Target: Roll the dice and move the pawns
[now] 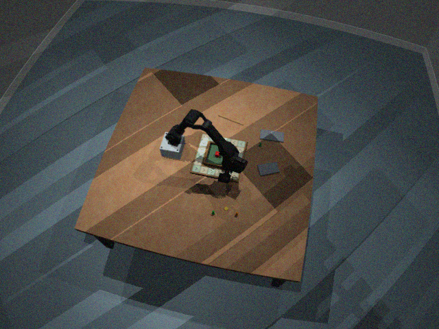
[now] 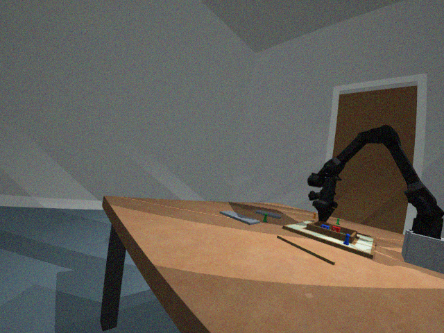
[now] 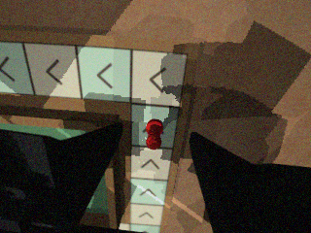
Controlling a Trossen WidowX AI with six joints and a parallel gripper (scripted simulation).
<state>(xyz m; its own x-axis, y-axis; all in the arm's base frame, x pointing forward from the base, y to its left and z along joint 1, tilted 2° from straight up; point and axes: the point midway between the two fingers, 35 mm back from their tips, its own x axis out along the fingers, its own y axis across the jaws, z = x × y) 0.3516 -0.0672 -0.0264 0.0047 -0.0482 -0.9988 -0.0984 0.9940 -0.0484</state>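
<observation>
Right now the red pawn is right at my gripper tip. The rest, counted from my gripper tip: blue pawn: 21 cm to the left, 17 cm behind; green tray: 10 cm to the left, 8 cm behind, 2 cm below; orange pawn: 21 cm to the right, 13 cm ahead, 1 cm below.
</observation>
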